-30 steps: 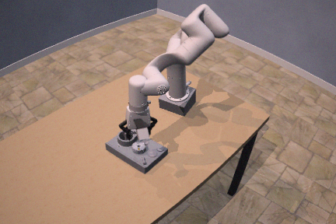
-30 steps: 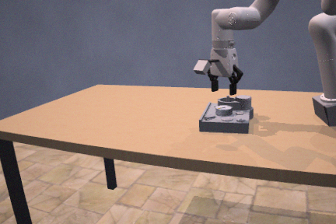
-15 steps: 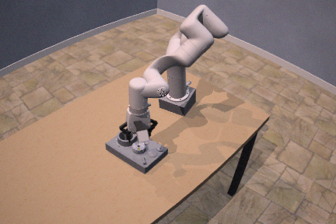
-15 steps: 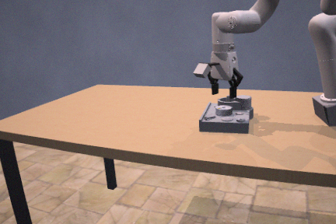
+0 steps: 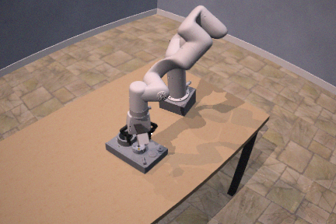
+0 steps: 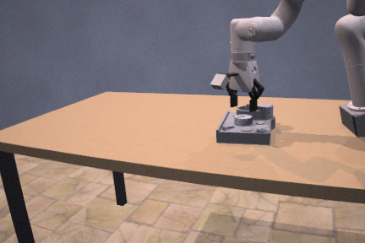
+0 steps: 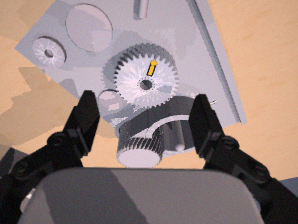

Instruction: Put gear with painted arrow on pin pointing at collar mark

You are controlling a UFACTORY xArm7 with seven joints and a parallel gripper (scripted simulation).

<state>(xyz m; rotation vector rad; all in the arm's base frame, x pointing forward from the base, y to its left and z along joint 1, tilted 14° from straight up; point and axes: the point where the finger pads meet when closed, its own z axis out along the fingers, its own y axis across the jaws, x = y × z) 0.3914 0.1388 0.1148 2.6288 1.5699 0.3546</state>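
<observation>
The grey gear is 5 cm below my hand. Also, from my hand: flat disc 6 cm to the left, 6 cm below, 3 cm behind; then grey pin 8 cm to the left, 6 cm below, 4 cm ahead.
</observation>
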